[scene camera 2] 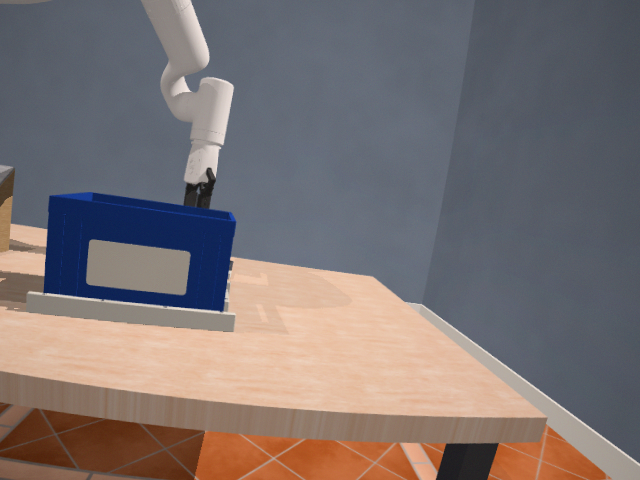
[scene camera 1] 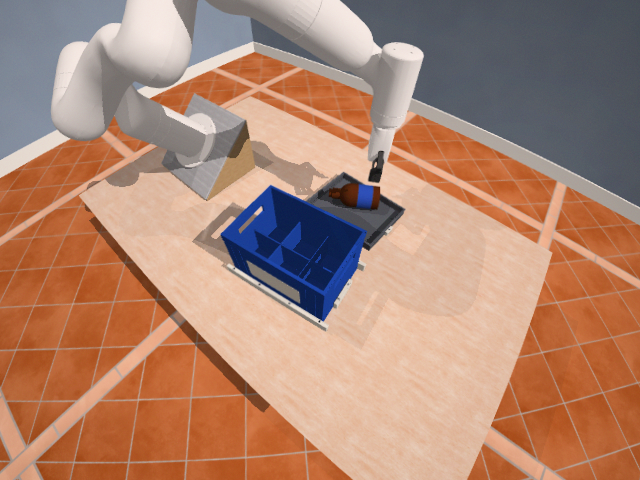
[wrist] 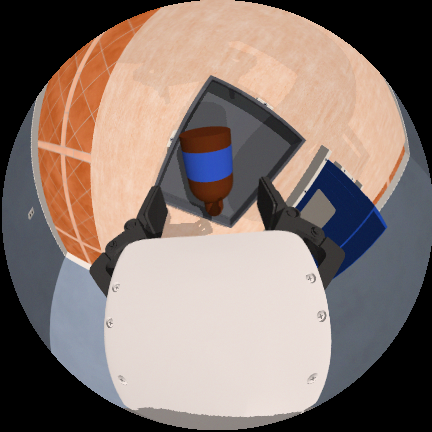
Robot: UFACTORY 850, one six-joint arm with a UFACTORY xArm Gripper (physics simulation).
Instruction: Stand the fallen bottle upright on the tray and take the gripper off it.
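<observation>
The brown bottle with a blue label [scene camera 1: 367,196] [wrist: 208,166] lies on its side on the dark grey tray [scene camera 1: 382,225] [wrist: 260,145]. Its neck points left in scene camera 1, and toward the gripper's body in the wrist view. My gripper [scene camera 1: 376,176] [scene camera 2: 197,202] [wrist: 209,193] is open and empty. It hangs above the tray, near the bottle's base end in scene camera 1, apart from the bottle. In scene camera 2 the crate hides the bottle and most of the tray.
A blue crate with compartments [scene camera 1: 273,282] [scene camera 2: 139,222] [wrist: 357,212] stands right beside the tray. Pale strips [scene camera 1: 276,296] [scene camera 2: 129,312] lie along the crate's foot. The arm's wedge-shaped base [scene camera 1: 232,167] stands on the wooden table [scene camera 1: 403,372] [scene camera 2: 310,361].
</observation>
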